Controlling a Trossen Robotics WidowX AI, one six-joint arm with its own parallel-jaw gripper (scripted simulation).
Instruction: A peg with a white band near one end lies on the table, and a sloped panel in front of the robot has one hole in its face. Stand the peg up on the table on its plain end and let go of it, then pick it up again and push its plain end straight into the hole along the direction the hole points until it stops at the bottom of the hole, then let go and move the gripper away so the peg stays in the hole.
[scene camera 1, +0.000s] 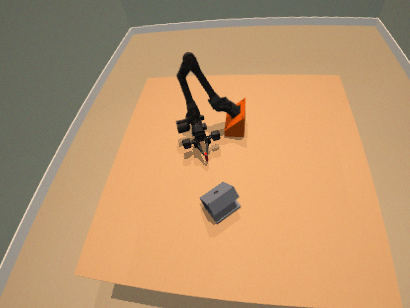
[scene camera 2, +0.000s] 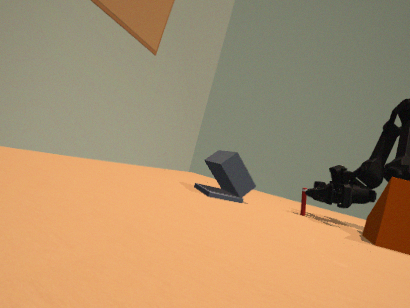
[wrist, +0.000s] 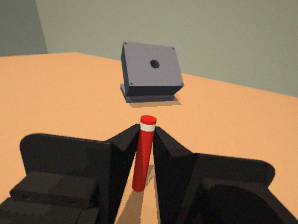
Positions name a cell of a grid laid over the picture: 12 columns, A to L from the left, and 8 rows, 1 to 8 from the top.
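The gripper (scene camera 2: I6) is visible, also in the wrist view (wrist: F5). A red peg (wrist: F5) is present, as is a grey sloped panel (scene camera 2: G5). The panel appears additionally in the wrist view (wrist: F3) and in scene camera 1 (scene camera 1: G6).
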